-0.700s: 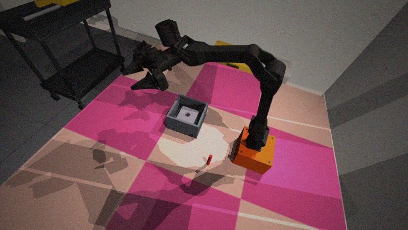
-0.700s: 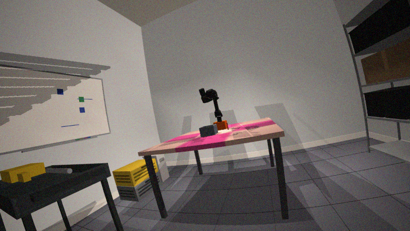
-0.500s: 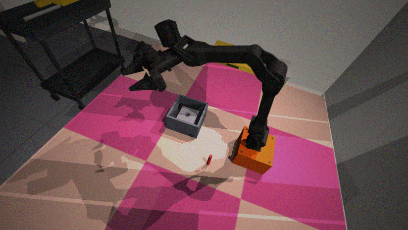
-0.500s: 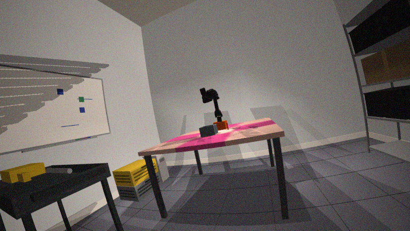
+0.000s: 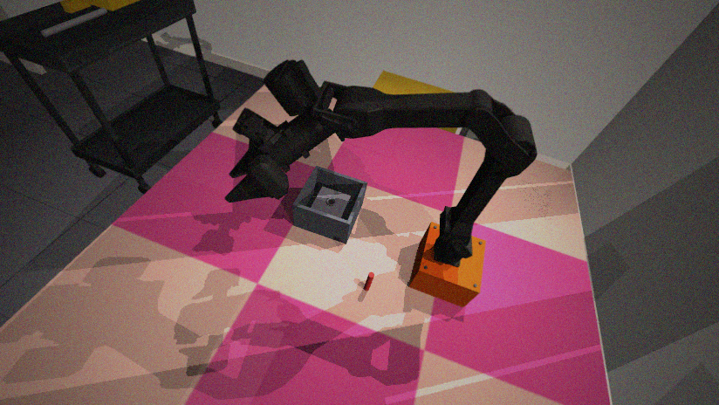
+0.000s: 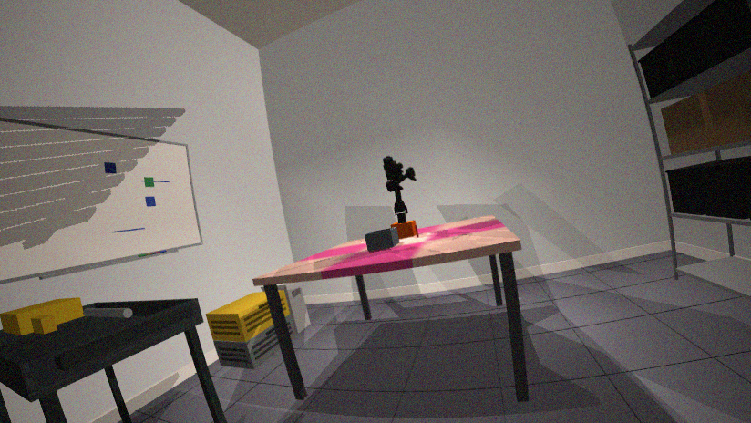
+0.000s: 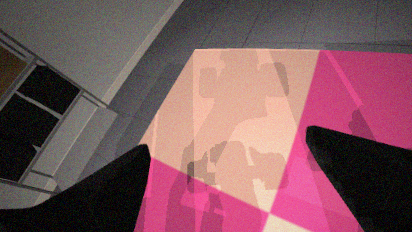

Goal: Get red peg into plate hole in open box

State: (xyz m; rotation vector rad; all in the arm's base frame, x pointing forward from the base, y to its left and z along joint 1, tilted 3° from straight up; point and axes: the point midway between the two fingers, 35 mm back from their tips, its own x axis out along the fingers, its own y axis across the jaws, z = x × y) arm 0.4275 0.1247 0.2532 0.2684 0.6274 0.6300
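My gripper tip is 290 mm above the red peg, 280 mm past it and 50 mm to the left of it. The rest, counted from my gripper tip: light grey plate 280 mm below, 240 mm to the right, 120 mm behind; grey box 300 mm below, 240 mm to the right, 120 mm behind.
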